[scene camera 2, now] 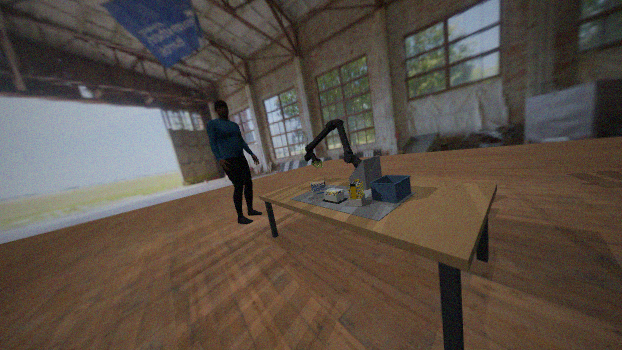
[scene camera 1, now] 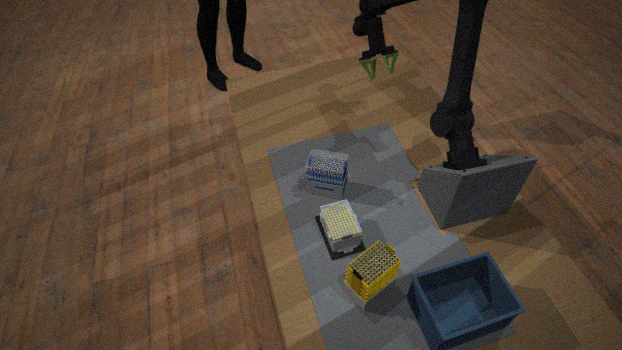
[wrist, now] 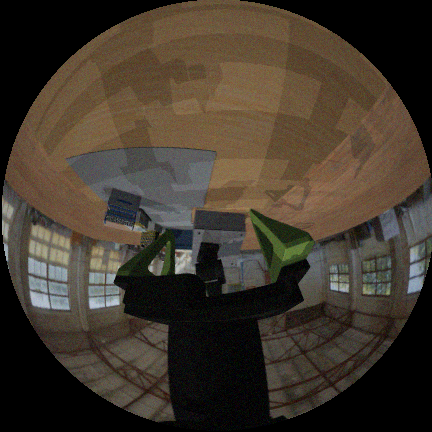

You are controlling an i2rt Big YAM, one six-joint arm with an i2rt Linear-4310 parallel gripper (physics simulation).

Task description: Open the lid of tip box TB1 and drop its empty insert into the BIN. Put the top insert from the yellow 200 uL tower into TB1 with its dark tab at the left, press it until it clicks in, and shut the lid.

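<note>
My gripper (scene camera 1: pixel 382 75) (scene camera 2: pixel 317 164) (wrist: pixel 208 223) is open and empty, with green fingers, high above the far end of the table and well away from the boxes. TB1, apparently the white box with a clear cover and yellow grid (scene camera 1: pixel 340 222) (scene camera 2: pixel 333 195), stands on a dark base at the middle of the mat; its lid looks shut. The yellow tower (scene camera 1: pixel 374 272) (scene camera 2: pixel 355 190) (wrist: pixel 148 238) is a stack of inserts beside it; a dark tab (scene camera 1: pixel 357 274) shows at one end of the top insert. The blue BIN (scene camera 1: pixel 425 317) (scene camera 2: pixel 389 191) stands beside the tower, its inside facing up.
A blue-and-white tip box (scene camera 1: pixel 327 170) (scene camera 2: pixel 318 186) (wrist: pixel 122 209) stands on the grey mat (scene camera 1: pixel 302 225), nearer the gripper than TB1. The grey arm base (scene camera 1: pixel 482 192) (scene camera 2: pixel 366 172) (wrist: pixel 218 220) stands beside the mat. A person (scene camera 1: pixel 210 45) (scene camera 2: pixel 227 142) stands beyond the table.
</note>
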